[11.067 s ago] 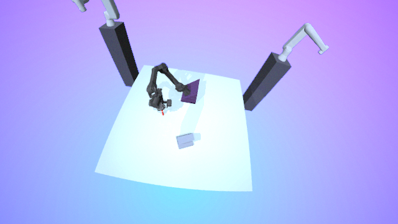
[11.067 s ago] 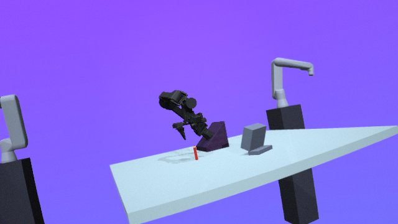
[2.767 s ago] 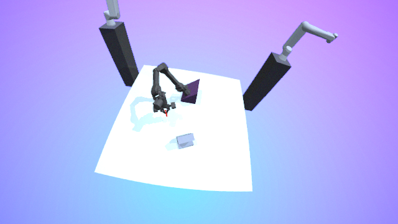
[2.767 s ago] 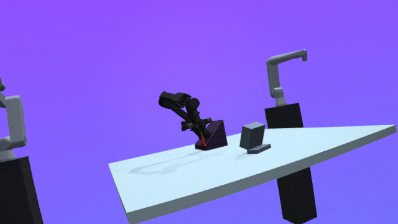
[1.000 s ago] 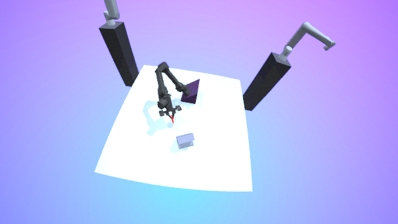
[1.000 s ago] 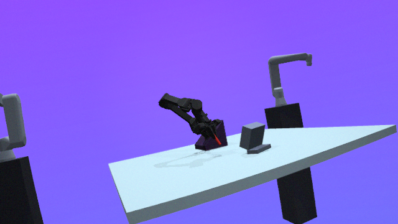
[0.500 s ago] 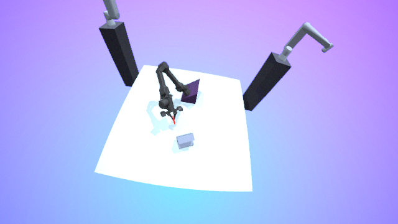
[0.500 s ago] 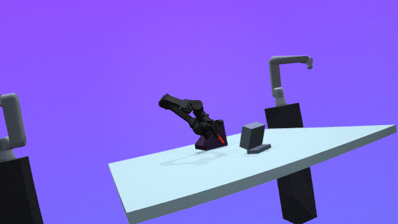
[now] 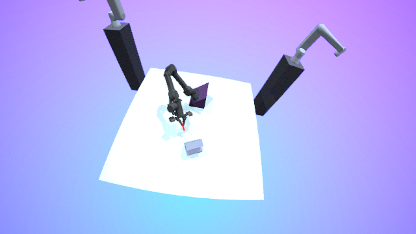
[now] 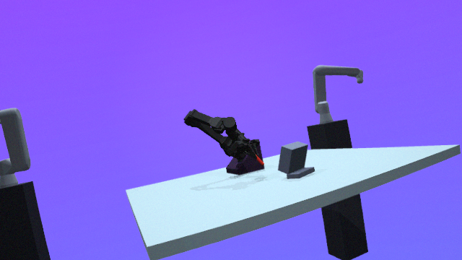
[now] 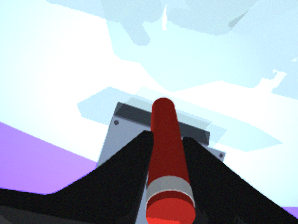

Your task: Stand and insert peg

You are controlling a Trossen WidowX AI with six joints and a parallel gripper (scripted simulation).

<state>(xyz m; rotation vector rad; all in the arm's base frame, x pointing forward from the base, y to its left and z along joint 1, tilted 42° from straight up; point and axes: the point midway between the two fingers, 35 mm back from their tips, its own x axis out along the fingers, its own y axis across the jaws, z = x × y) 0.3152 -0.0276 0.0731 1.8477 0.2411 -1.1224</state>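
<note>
My gripper tip is now 130 mm short of the grey sloped panel, 110 mm to the right of it and 20 mm above it. From my gripper tip the other things lie so: low foot (160 mm ahead, 120 mm to the left, 90 mm below); then red peg (10 mm to the right, 10 mm behind, 10 mm above).
</note>
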